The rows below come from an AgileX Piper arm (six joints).
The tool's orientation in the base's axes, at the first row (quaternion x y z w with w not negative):
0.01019, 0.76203, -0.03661, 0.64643
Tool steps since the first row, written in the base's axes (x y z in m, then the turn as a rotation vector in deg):
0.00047, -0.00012, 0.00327, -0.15, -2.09, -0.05
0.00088, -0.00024, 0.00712, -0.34, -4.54, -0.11
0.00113, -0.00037, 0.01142, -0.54, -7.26, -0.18
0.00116, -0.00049, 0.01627, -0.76, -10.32, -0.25
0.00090, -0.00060, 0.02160, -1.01, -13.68, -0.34
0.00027, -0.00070, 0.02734, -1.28, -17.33, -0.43
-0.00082, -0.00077, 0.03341, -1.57, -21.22, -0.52
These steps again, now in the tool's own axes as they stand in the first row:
-0.00330, -0.00023, -0.00006, 0.14, -2.09, 0.00
-0.00716, -0.00049, -0.00027, 0.31, -4.54, 0.00
-0.01143, -0.00078, -0.00071, 0.50, -7.27, 0.00
-0.01622, -0.00111, -0.00145, 0.70, -10.33, 0.00
-0.02142, -0.00146, -0.00256, 0.94, -13.69, 0.00
-0.02698, -0.00185, -0.00410, 1.19, -17.34, 0.00
-0.03278, -0.00224, -0.00615, 1.45, -21.24, 0.00

